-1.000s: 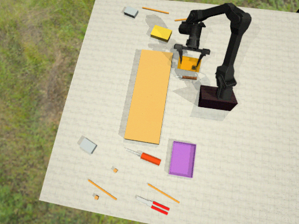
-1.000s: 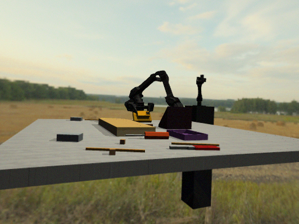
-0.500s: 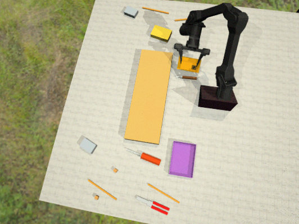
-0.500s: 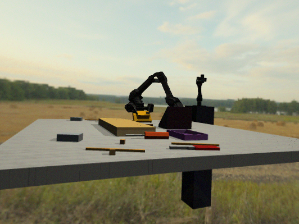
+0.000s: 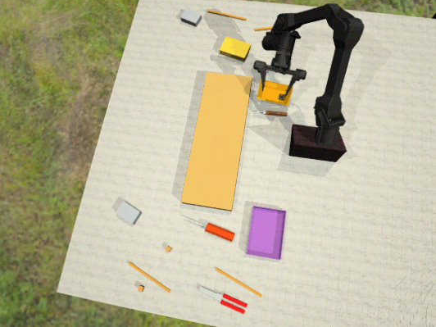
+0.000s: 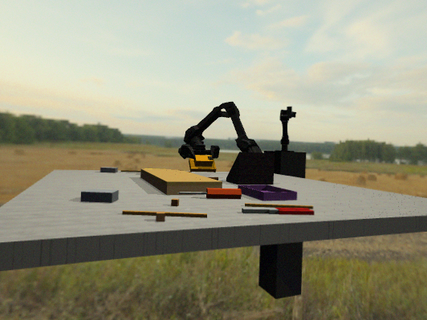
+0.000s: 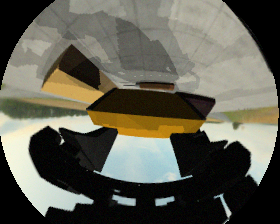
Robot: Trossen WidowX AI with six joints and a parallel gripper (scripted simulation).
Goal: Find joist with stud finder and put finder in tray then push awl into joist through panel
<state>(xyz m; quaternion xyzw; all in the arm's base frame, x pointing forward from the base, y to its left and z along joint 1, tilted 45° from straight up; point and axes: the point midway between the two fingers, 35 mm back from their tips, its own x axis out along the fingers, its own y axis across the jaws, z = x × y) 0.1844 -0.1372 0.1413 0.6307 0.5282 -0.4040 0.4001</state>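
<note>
My gripper tip is 90 mm above the awl, 40 mm to the right of it and 10 mm short of it. Round my gripper tip: yellow block 230 mm to the right, 170 mm ahead, 80 mm below; purple tray 480 mm to the left, 80 mm below, 30 mm behind; yellow stud finder 10 mm below, 10 mm behind.
</note>
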